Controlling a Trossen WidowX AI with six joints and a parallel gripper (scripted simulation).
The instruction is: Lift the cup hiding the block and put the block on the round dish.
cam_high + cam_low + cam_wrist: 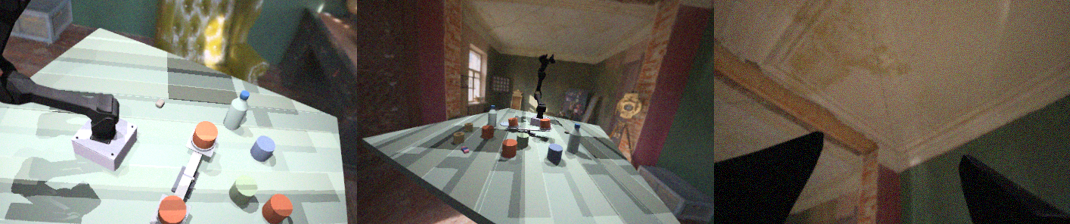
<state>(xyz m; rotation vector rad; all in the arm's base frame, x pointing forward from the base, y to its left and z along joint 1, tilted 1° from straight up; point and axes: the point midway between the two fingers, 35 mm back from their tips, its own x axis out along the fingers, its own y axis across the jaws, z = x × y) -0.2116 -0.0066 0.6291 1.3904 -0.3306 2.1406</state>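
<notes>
The balance beam is 51 cm ahead of my gripper tip, 6 cm to the right of it and 69 cm below it. The rest, counted from my gripper tip: blue-red block 84 cm ahead, 30 cm to the right, 72 cm below; then green cylinder 69 cm ahead, 4 cm to the right, 69 cm below; then blue cylinder 75 cm ahead, 15 cm to the left, 69 cm below.
</notes>
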